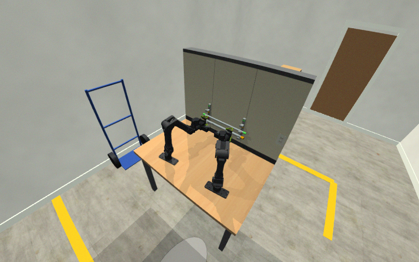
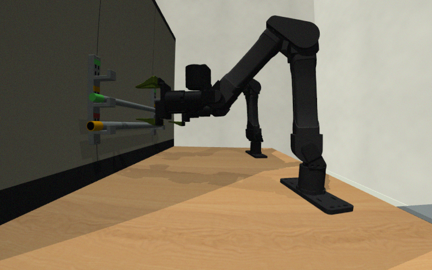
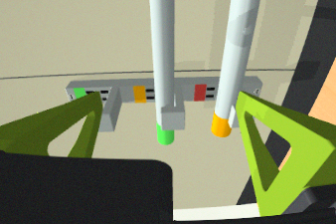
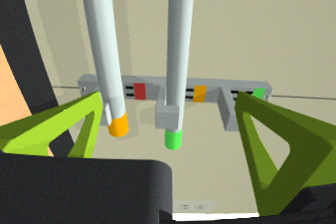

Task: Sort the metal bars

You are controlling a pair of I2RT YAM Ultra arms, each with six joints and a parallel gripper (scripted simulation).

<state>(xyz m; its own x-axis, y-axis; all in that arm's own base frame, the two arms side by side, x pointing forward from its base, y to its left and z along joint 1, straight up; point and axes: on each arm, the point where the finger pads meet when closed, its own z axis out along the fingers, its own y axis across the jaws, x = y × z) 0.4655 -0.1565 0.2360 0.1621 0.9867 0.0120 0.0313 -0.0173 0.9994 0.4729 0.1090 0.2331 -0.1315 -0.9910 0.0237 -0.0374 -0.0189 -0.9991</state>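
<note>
Now: right hand 8 cm short of the green-ended bar, 14 cm to the right of it and 1 cm below it. Also, from my right hand: orange-ended bar 9 cm ahead, 14 cm to the left, 7 cm below; then wall panel 19 cm ahead, 12 cm to the left, 19 cm above.
My left gripper is now 60 mm short of the green-ended bar and 160 mm to the left of it. From my left hand the other things lie so: orange-ended bar: 70 mm ahead, 150 mm to the right, 70 mm below; wall panel: 170 mm ahead, 170 mm to the right, 190 mm above.
</note>
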